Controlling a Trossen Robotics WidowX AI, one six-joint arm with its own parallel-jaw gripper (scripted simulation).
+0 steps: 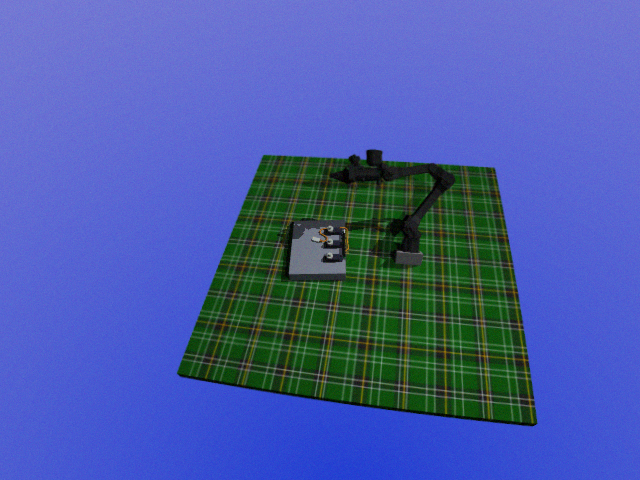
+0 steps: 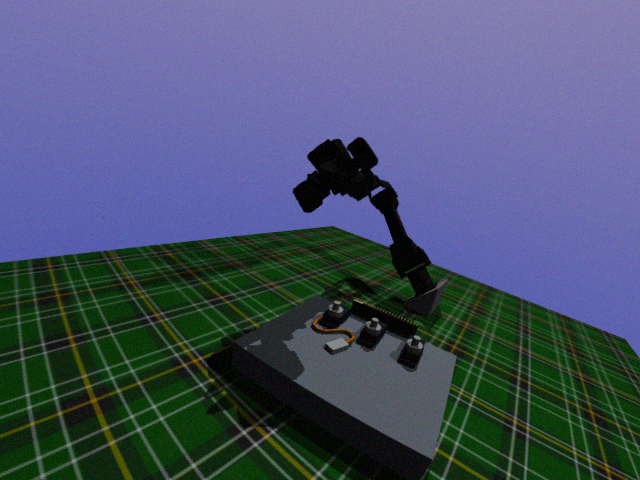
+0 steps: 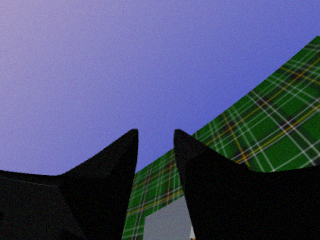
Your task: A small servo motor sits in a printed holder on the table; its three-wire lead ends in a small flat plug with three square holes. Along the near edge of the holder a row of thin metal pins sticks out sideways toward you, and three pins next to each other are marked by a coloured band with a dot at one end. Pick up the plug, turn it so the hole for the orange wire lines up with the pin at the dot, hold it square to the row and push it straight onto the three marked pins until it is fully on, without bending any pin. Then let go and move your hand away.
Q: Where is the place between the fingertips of the gripper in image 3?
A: At 156, 135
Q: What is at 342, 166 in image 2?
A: The gripper.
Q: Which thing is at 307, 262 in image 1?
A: A grey printed holder.
